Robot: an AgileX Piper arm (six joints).
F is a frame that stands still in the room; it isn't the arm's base.
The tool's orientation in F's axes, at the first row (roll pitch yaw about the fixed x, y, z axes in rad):
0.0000 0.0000 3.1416
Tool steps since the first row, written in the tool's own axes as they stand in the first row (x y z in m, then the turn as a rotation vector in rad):
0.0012 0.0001 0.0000 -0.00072 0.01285 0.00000
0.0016 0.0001 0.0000 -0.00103 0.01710 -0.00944
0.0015 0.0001 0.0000 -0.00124 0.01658 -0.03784
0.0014 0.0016 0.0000 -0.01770 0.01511 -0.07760
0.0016 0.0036 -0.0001 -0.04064 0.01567 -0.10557
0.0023 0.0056 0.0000 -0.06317 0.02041 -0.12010
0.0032 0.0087 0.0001 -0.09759 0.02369 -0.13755
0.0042 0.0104 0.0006 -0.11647 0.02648 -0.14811
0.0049 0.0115 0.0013 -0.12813 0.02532 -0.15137
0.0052 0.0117 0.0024 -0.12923 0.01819 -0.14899
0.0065 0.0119 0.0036 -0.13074 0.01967 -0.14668
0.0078 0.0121 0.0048 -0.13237 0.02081 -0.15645
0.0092 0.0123 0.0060 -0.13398 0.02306 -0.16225
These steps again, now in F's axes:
-0.0012 -0.0001 0.0000 0.00072 -0.01285 0.00000
-0.0016 -0.0001 0.0000 0.00103 -0.01710 -0.00944
-0.0015 -0.0001 0.0000 0.00124 -0.01658 -0.03784
-0.0014 -0.0016 0.0000 0.01770 -0.01511 -0.07760
-0.0016 -0.0036 -0.0001 0.04064 -0.01567 -0.10557
-0.0023 -0.0056 0.0000 0.06317 -0.02041 -0.12010
-0.0032 -0.0087 0.0001 0.09759 -0.02369 -0.13755
-0.0042 -0.0104 0.0006 0.11647 -0.02648 -0.14811
-0.0049 -0.0115 0.0013 0.12813 -0.02532 -0.15137
-0.0052 -0.0117 0.0024 0.12923 -0.01819 -0.14899
-0.0065 -0.0119 0.0036 0.13074 -0.01967 -0.14668
-0.0078 -0.0121 0.0048 0.13237 -0.02081 -0.15645
-0.0092 -0.0123 0.0060 0.13398 -0.02306 -0.16225

